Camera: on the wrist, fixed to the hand. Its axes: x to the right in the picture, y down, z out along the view.
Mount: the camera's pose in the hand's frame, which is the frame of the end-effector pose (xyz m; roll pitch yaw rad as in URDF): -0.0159 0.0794 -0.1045 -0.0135 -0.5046 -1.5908
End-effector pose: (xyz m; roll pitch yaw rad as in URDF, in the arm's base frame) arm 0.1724 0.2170 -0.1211 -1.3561 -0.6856 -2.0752
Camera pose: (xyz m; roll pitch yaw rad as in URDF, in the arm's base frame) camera 0.0732 0.2136 -0.2084 1.8777 -0.8191 0.6344
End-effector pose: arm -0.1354 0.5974 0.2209 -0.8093 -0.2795 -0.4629
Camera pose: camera -0.1264 0.5696 0.0920 0.8514 -1.1802 -2.8742
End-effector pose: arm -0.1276 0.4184 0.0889 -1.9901 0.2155 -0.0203
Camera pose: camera -0.1521 0.2911 0.0630 -2.9094 -0.6340 1.4114
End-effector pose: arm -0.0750 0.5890 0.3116 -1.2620 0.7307 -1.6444
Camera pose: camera -0.1441 0.6778 0.2422 -1.8119 -0.8361 -1.3499
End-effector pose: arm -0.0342 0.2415 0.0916 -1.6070 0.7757 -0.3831
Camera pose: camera -0.1339 0.1660 0.0488 -2.0838 -0.6741 0.3363
